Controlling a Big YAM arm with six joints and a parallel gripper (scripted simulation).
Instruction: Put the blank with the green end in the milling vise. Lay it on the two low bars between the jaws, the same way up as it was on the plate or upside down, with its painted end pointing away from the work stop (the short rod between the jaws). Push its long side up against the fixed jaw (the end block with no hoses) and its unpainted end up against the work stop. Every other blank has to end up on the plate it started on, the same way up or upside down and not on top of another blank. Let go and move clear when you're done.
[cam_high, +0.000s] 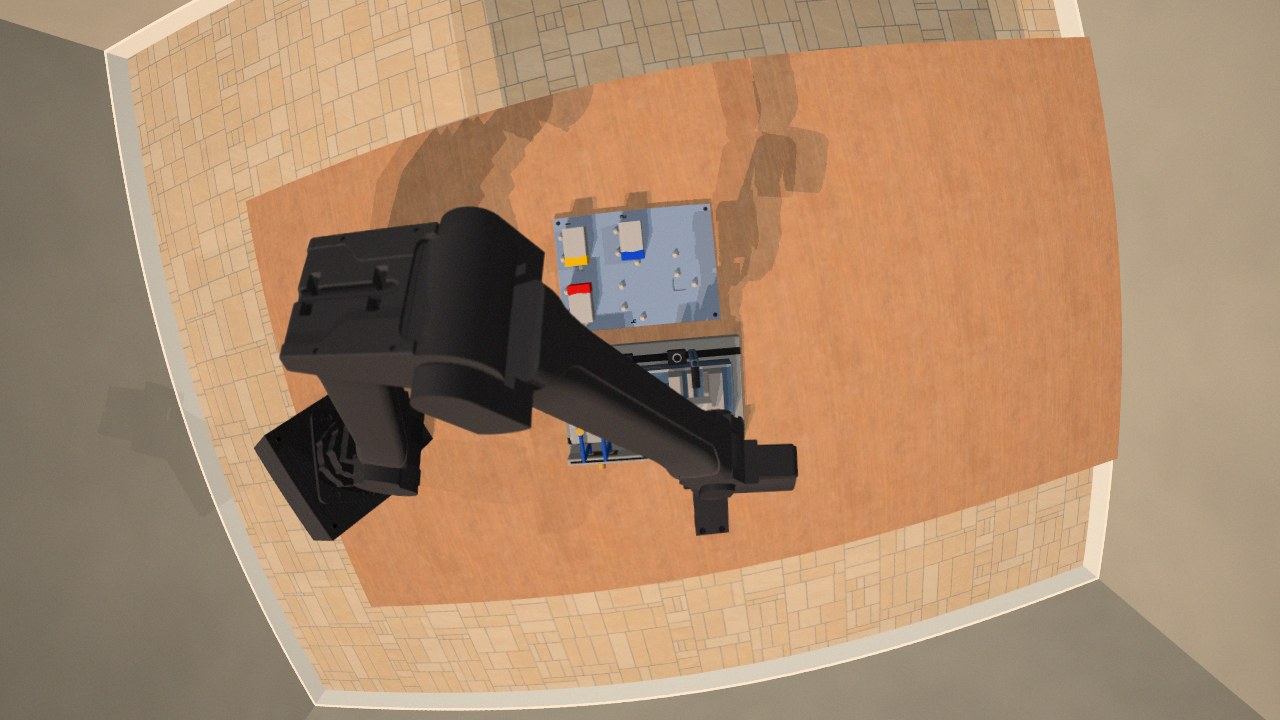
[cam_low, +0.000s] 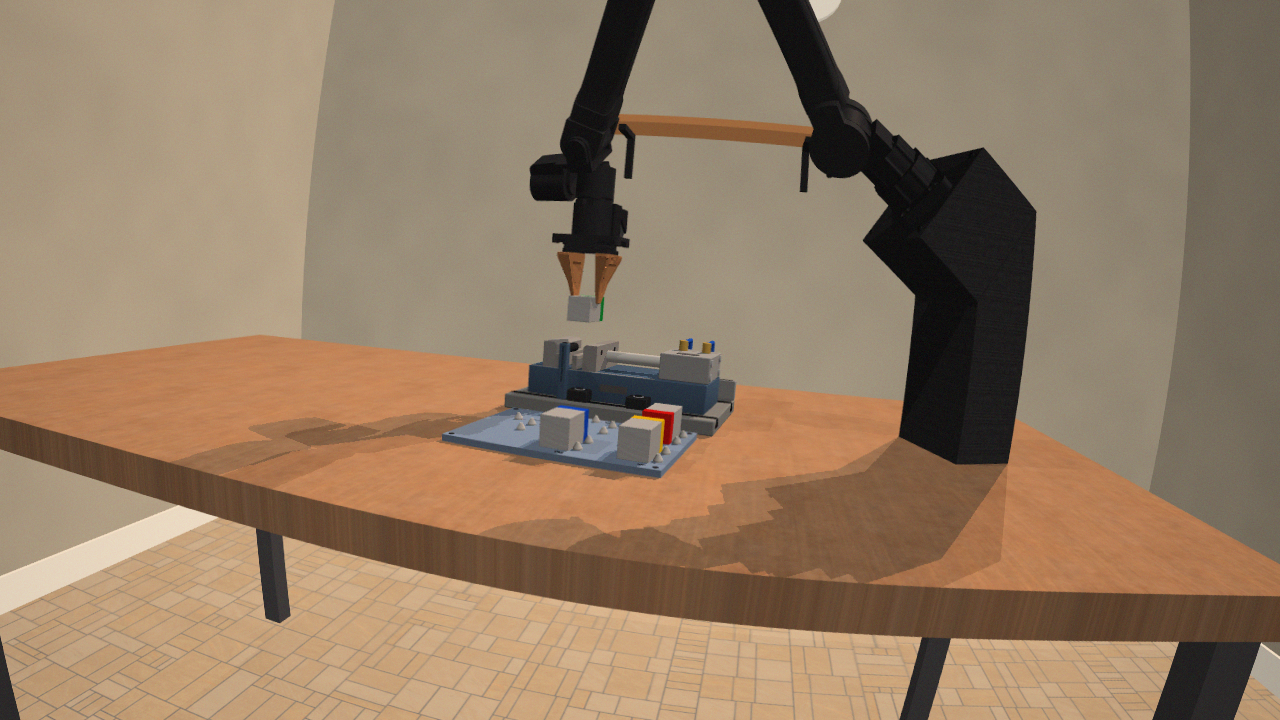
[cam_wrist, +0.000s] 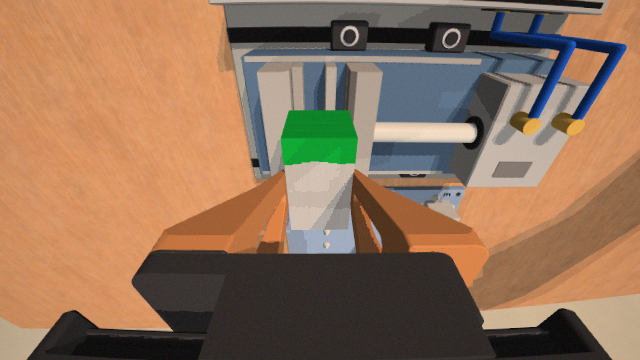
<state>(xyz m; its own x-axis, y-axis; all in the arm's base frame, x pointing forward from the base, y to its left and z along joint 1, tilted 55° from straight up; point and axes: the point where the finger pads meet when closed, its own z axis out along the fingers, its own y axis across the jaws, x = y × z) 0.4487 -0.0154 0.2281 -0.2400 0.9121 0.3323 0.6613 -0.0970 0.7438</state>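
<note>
The green-ended blank lies 2 cm below my hand. Also, from my hand: moving jaw 8 cm below, 3 cm behind; pale rod 8 cm below, 8 cm behind, 2 cm to the right; fixed jaw 8 cm below, 3 cm ahead, 2 cm to the left.
</note>
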